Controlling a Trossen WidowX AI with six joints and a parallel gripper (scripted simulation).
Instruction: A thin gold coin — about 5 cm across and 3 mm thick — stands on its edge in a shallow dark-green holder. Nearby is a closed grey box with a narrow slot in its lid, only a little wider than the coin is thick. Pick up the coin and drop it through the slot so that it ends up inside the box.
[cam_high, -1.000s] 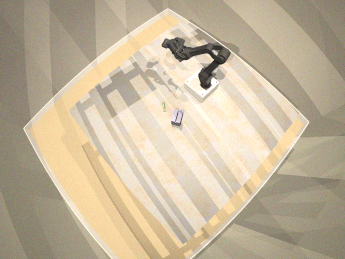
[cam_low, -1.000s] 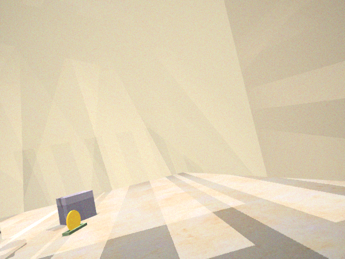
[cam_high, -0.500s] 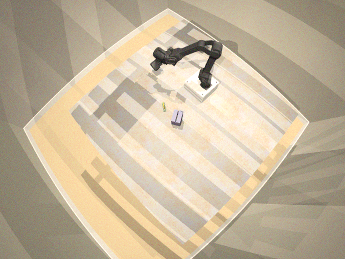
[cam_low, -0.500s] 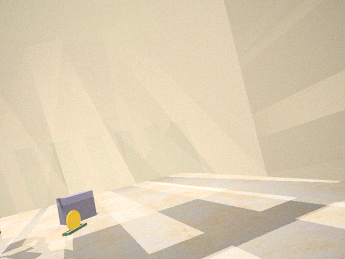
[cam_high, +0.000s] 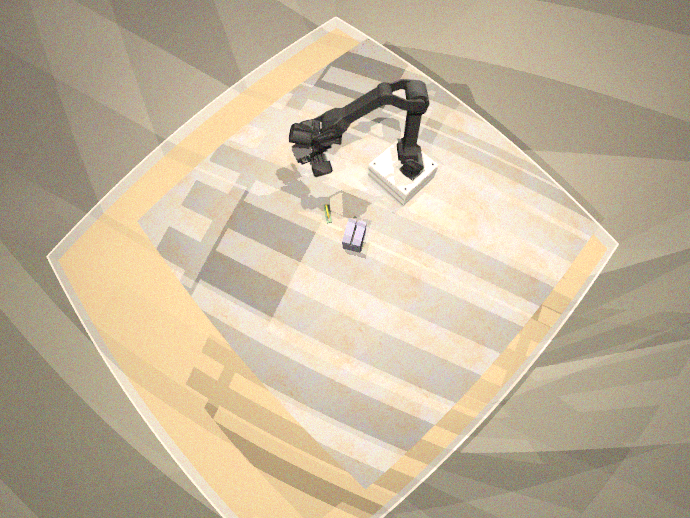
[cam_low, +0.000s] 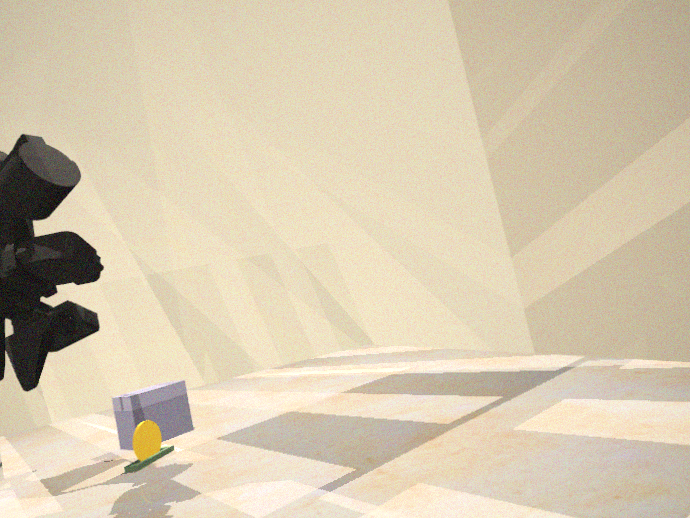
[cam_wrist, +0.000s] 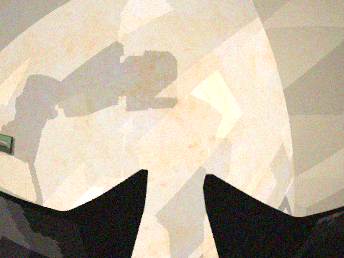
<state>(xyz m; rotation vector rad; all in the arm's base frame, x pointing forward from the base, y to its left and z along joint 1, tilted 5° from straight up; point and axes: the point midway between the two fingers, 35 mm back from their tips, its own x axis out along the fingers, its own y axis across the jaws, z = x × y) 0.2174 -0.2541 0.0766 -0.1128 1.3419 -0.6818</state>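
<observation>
Now: the gold coin 8 cm ahead of my gripper tip, 16 cm to the left of it and 10 cm below it.
</observation>
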